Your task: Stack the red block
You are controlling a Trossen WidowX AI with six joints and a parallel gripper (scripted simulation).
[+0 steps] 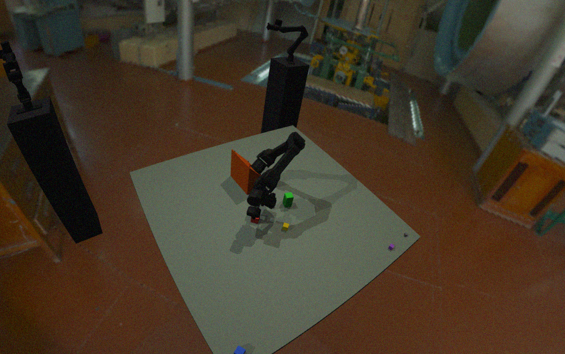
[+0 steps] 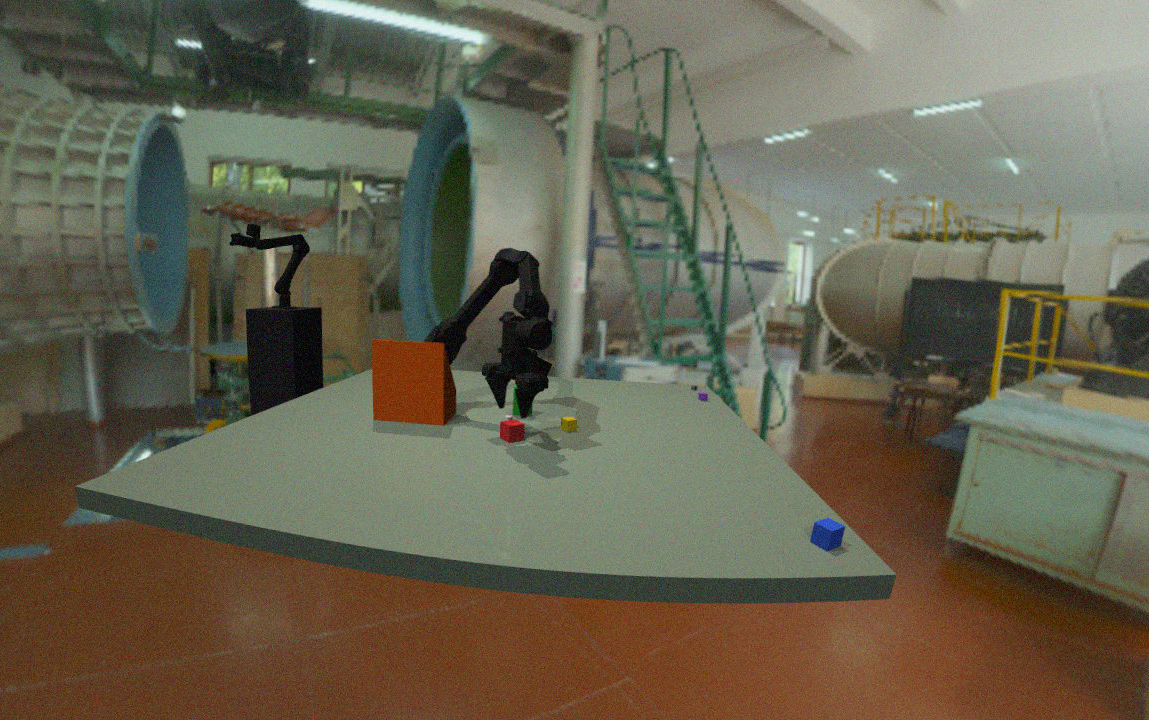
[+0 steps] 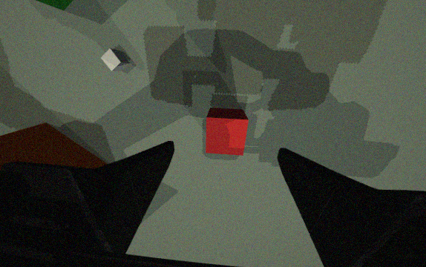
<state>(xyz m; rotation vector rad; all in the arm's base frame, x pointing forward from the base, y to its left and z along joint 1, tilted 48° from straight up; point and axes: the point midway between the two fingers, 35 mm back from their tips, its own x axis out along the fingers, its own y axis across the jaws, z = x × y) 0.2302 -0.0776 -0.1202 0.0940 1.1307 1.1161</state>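
Now: the red block 4 cm below my gripper tip. From my gripper tip the other things lie so: blue cube: 53 cm ahead, 44 cm to the right, 5 cm below; yellow cube: 13 cm ahead, 10 cm to the left, 5 cm below; tiny white cube: 14 cm to the left, 5 cm below, 3 cm behind.
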